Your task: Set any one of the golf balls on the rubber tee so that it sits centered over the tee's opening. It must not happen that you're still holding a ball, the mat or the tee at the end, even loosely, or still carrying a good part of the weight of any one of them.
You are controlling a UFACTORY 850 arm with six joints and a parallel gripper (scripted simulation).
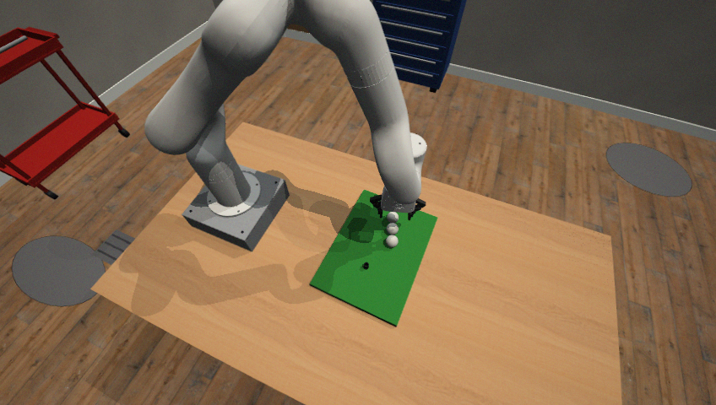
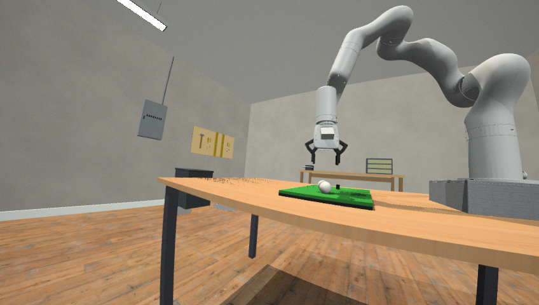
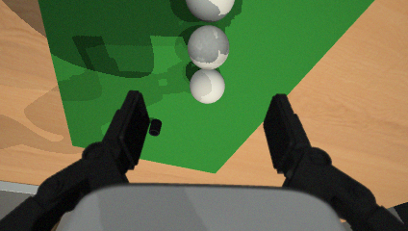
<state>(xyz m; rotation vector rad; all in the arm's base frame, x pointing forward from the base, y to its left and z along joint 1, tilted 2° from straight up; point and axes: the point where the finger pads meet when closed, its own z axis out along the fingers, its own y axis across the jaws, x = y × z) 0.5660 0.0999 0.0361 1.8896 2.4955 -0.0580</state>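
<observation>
The green mat is 13 cm below my hand, 12 cm to the right of it and 3 cm behind it.
</observation>
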